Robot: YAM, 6 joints.
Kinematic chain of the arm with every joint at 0, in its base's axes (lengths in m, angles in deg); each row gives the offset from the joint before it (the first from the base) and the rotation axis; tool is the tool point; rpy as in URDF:
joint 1: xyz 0 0 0.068 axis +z
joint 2: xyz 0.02 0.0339 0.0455 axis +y
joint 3: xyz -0.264 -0.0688 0 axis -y
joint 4: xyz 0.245 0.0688 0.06 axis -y
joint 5: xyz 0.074 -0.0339 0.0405 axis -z
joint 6: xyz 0.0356 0 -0.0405 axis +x
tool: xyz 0 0 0 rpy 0 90 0
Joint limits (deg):
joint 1: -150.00..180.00
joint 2: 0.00..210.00
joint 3: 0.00..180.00
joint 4: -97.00..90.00
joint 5: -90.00..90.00
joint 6: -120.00..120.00
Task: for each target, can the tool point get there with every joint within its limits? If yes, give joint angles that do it. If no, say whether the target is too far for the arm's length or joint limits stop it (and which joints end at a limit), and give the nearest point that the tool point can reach.
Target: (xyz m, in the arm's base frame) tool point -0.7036 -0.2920 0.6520
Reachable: no: too far | nearest point -0.4587 -0.2528 0.4823 | short by 0.300 m
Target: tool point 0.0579 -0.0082 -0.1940
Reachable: yes | joints 21.91 193.46 56.37 -20.96 55.13 -36.61
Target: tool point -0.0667 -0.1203 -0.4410
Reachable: no: joint limits stop it (at a limit: joint 2) | nearest point -0.0759 -0.1370 -0.3684 | short by 0.075 m
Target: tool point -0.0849 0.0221 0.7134
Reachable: yes | joints 4.75 78.38 159.25 27.13 -54.71 -11.80
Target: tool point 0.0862 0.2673 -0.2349
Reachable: yes | joints 76.44 191.50 107.59 -61.33 36.35 76.02
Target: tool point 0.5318 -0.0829 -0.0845
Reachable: yes | joints -11.69 176.83 111.69 56.02 -48.17 -9.34
